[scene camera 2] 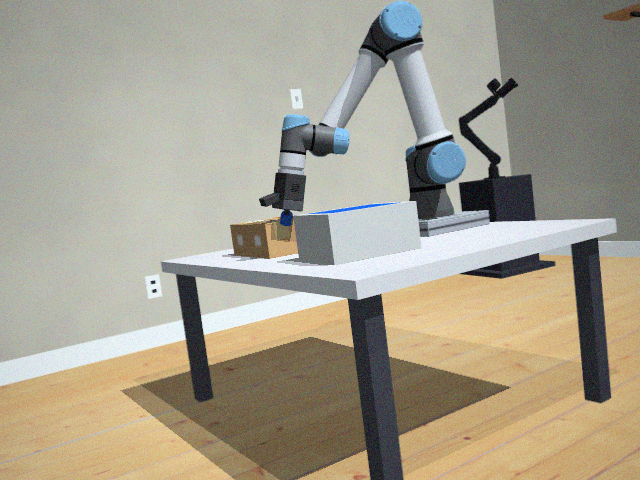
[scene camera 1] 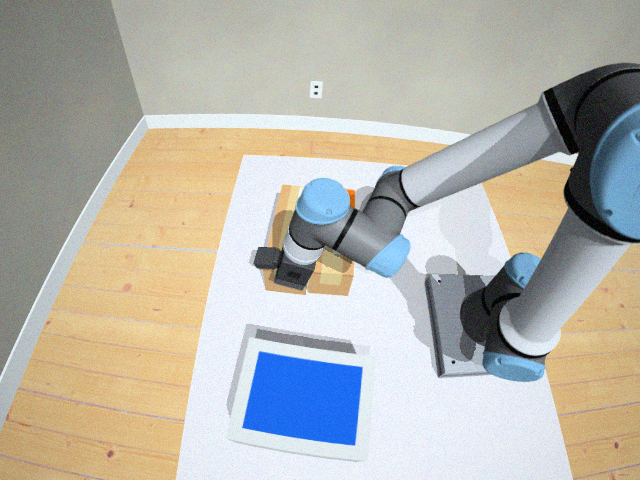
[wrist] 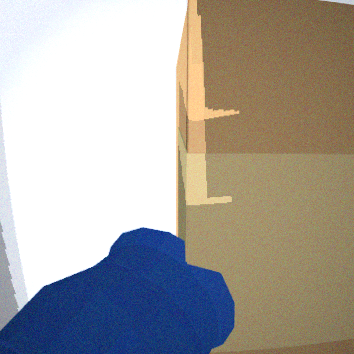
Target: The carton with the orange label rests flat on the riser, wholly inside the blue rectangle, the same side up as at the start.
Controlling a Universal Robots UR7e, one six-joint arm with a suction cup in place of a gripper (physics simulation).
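Frame: origin at the arm's base, x ahead, y left, z up, level; millimetres.
Where they show: hand, tool point: (scene camera 2: 285, 225) (wrist: 145, 262); arm's base, link origin: (scene camera 2: 430, 216) (scene camera 1: 486, 319).
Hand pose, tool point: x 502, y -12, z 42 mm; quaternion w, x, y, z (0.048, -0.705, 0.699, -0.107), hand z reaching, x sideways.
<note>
Each offset is from my tool point to the top centre of the thing. Level surfaces: height alone.
Brown cardboard cartons @[dz +15, dx +12, dy -79 mm] (scene camera 1: 337, 278) (scene camera 2: 253, 238) (wrist: 274, 228) lie close together on the white table @[dz -87 mm] (scene camera 1: 413, 429). An orange label @[dz +15, dx -105, dy -260 mm] (scene camera 1: 350, 195) peeks out at their far right corner; the arm hides the rest of it. My blue suction cup (scene camera 2: 286, 218) (wrist: 140, 298) sits pressed on a carton top, right at its near edge, and the carton still rests on the table. In scene camera 1 the cup is hidden under the dark tool head (scene camera 1: 294, 275). I cannot tell whether the carton under the cup is the labelled one. The grey riser @[dz +34, dx -82, dy +265 mm] (scene camera 1: 242, 381) (scene camera 2: 361, 233) with the blue rectangle @[dz +34, dx -82, dy +265 mm] (scene camera 1: 304, 397) (scene camera 2: 353, 208) stands nearer the table's front and carries nothing.
The arm's grey base plate (scene camera 1: 447, 329) sits at the table's right side. A black stand (scene camera 2: 496, 195) with a camera arm is behind the table. The riser top is higher than the carton tops.
</note>
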